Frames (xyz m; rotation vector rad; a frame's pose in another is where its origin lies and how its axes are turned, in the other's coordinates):
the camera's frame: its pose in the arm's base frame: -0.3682 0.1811 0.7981 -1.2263 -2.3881 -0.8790
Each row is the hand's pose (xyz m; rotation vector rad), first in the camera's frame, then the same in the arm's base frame.
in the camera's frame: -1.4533 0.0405 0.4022 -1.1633 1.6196 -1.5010
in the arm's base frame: 0.5116 -0.4395 -0.2585 1.2850 -0.7732 -2.2941
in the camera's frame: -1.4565 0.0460 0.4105 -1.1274 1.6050 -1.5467
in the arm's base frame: 0.5179 -0.4337 -0.2644 1.3303 -0.8079 -2.2668
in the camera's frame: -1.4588 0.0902 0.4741 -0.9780 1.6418 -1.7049
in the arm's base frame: 0.5552 -0.3743 -0.2973 1.5077 -0.8449 -2.1113
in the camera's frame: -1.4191 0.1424 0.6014 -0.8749 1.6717 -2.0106
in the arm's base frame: 0.5745 -0.2440 -0.3536 1.8417 -0.7847 -1.9475
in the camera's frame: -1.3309 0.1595 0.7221 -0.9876 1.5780 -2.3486
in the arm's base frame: 0.5370 -0.1036 -0.3926 2.2013 -0.6371 -1.9422
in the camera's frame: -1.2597 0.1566 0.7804 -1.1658 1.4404 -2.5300
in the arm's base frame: 0.4932 -0.0230 -0.4006 -2.3366 0.4999 1.9668
